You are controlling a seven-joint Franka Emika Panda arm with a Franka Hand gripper.
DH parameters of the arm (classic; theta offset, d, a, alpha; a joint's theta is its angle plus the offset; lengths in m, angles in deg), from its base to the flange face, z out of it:
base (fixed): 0 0 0 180
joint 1: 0 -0.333 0 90
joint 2: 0 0 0 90
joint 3: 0 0.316 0.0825 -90
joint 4: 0 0 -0.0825 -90
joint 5: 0 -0.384 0 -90
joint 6: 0 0 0.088 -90
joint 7: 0 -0.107 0 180
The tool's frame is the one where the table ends.
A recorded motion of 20 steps. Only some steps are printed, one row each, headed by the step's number.
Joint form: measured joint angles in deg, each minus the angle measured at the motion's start. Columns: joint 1, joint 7, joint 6, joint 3, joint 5, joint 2, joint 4.
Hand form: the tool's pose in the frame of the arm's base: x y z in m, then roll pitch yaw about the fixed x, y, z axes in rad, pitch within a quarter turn. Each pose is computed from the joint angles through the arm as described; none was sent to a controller.
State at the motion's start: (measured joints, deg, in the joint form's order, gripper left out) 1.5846 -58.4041 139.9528 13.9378 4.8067 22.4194 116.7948
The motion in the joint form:
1: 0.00 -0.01 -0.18 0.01 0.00 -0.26 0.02
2: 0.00 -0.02 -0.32 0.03 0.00 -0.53 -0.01
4: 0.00 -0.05 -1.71 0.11 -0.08 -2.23 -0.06
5: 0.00 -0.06 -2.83 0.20 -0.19 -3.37 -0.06
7: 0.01 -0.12 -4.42 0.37 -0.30 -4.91 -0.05
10: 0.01 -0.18 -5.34 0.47 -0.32 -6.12 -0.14
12: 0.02 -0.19 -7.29 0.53 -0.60 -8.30 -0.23
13: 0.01 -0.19 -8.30 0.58 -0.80 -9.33 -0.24
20: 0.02 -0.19 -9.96 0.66 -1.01 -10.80 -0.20
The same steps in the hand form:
1: 0.5871 0.1247 0.2597 -3.0991 0.0152 -0.7585
2: 0.5873 0.1249 0.2625 -3.0975 0.0127 -0.7583
4: 0.5869 0.1250 0.2780 -3.0968 0.0040 -0.7579
5: 0.5857 0.1254 0.2879 -3.0992 0.0009 -0.7575
7: 0.5836 0.1263 0.3010 -3.1037 -0.0027 -0.7567
10: 0.5828 0.1269 0.3125 -3.1015 -0.0104 -0.7562
12: 0.5801 0.1266 0.3321 -3.1018 -0.0185 -0.7585
13: 0.5782 0.1268 0.3409 -3.1032 -0.0204 -0.7597
20: 0.5746 0.1268 0.3527 -3.1096 -0.0214 -0.7606

